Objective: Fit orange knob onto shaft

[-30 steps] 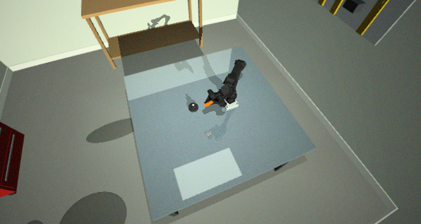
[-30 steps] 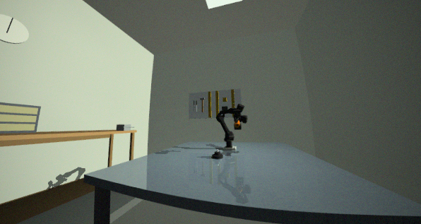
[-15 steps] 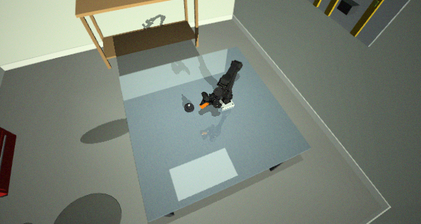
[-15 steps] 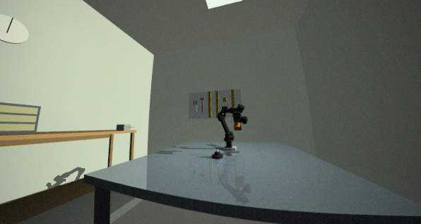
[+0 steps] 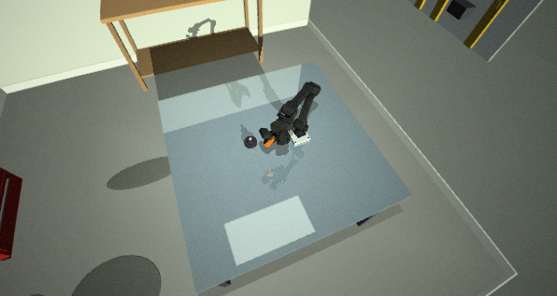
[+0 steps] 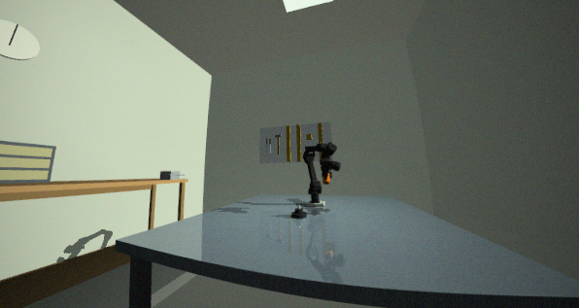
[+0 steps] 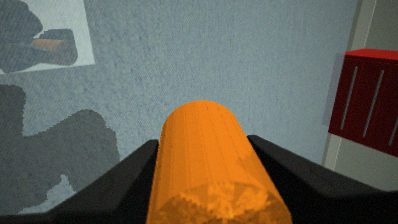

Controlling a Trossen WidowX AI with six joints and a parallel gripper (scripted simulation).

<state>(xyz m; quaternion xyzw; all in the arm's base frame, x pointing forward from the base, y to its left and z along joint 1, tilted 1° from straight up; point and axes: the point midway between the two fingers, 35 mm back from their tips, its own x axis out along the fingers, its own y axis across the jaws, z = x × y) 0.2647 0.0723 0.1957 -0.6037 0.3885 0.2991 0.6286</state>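
Right now the orange knob is 3 cm above my gripper tip and 2 cm behind it. The rest, counted from my gripper tip: dark round pedestal 16 cm to the right, 16 cm below, 4 cm ahead.
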